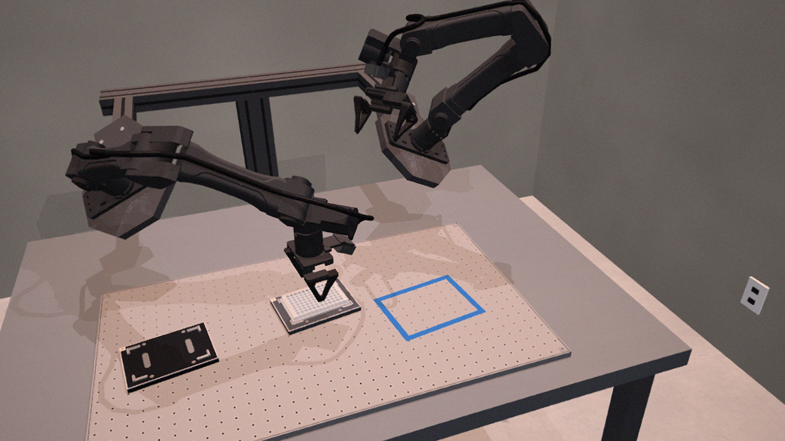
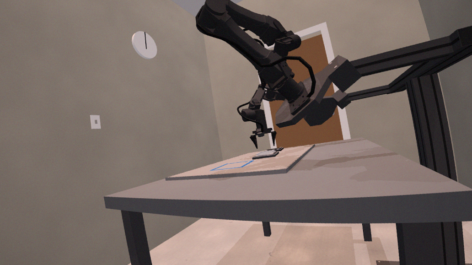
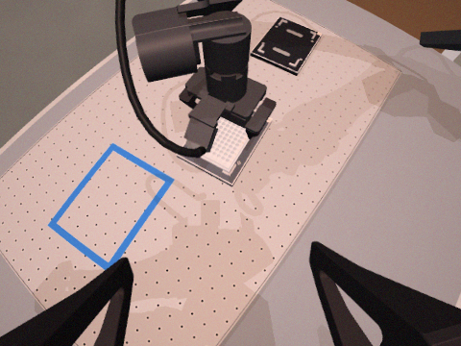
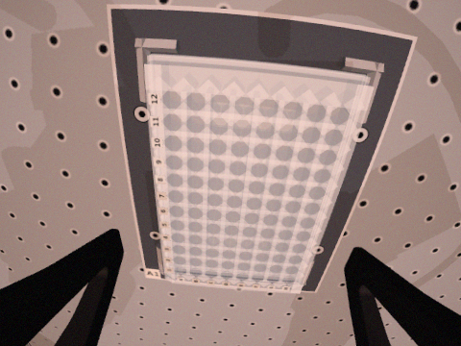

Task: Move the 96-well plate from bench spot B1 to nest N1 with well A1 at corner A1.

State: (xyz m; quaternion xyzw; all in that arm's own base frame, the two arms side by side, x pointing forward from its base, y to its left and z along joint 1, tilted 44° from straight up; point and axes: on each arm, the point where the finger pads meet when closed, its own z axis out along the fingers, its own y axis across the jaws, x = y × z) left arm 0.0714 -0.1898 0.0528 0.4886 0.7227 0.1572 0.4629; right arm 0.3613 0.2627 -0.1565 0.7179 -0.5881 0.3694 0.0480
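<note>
Right now my right hand is 4 cm above the 96-well plate.
</note>
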